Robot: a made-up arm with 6 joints. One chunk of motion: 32 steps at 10 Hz.
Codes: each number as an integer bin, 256 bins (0 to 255) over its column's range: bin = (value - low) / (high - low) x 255, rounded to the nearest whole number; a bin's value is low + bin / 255 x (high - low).
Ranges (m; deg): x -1.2..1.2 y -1.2..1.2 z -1.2..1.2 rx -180..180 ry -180..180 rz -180..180
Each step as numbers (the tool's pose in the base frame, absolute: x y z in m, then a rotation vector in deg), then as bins.
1 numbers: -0.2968 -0.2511 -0.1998 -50.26 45.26 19.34
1 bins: 96 101 106 92 160 141
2 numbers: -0.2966 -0.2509 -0.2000 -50.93 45.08 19.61
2 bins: 96 101 106 91 159 141
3 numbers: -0.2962 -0.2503 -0.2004 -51.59 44.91 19.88
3 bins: 96 101 106 91 159 142
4 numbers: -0.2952 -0.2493 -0.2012 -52.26 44.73 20.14
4 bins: 96 101 106 90 159 142
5 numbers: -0.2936 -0.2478 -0.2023 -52.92 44.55 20.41
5 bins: 96 101 106 90 159 142
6 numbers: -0.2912 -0.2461 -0.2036 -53.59 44.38 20.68
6 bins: 97 101 106 90 159 142
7 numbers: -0.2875 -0.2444 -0.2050 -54.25 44.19 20.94
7 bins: 97 102 106 89 159 142
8 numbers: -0.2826 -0.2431 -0.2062 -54.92 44.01 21.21
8 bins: 97 102 106 89 159 143
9 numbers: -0.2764 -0.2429 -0.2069 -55.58 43.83 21.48
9 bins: 98 102 106 88 159 143
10 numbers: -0.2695 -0.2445 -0.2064 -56.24 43.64 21.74
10 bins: 99 102 106 88 158 143
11 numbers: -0.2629 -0.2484 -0.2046 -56.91 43.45 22.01
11 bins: 100 101 106 87 158 143
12 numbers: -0.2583 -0.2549 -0.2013 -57.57 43.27 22.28
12 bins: 100 100 106 87 158 143
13 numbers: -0.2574 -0.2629 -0.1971 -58.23 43.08 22.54
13 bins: 100 100 107 86 158 143
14 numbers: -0.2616 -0.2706 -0.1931 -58.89 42.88 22.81
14 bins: 100 99 107 86 158 144
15 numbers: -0.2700 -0.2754 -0.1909 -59.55 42.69 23.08
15 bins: 99 98 107 85 158 144
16 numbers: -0.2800 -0.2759 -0.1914 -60.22 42.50 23.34
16 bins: 98 98 107 85 158 144
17 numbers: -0.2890 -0.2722 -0.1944 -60.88 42.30 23.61
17 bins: 97 99 107 84 157 144
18 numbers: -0.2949 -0.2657 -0.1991 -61.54 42.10 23.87
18 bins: 96 99 106 84 157 144
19 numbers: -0.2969 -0.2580 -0.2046 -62.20 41.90 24.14
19 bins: 96 100 106 83 157 145
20 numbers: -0.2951 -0.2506 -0.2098 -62.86 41.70 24.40
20 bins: 96 101 105 83 157 145
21 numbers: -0.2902 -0.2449 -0.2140 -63.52 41.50 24.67
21 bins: 97 101 105 83 157 145
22 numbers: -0.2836 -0.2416 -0.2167 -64.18 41.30 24.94
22 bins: 97 102 104 82 157 145
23 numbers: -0.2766 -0.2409 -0.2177 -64.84 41.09 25.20
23 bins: 98 102 104 82 157 145
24 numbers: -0.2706 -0.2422 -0.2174 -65.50 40.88 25.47
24 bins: 99 102 104 81 156 146
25 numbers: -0.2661 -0.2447 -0.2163 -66.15 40.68 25.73
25 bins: 99 102 105 81 156 146
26 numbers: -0.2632 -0.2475 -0.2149 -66.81 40.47 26.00
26 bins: 100 101 105 80 156 146
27 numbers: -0.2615 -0.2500 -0.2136 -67.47 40.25 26.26
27 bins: 100 101 105 80 156 146
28 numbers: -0.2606 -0.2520 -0.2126 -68.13 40.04 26.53
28 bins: 100 101 105 79 156 146
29 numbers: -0.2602 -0.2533 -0.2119 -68.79 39.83 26.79
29 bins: 100 101 105 79 156 146
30 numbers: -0.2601 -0.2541 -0.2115 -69.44 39.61 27.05
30 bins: 100 101 105 78 156 147
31 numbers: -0.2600 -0.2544 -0.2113 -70.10 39.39 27.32
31 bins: 100 100 105 78 155 147
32 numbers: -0.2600 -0.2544 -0.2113 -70.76 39.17 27.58
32 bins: 100 100 105 77 155 147
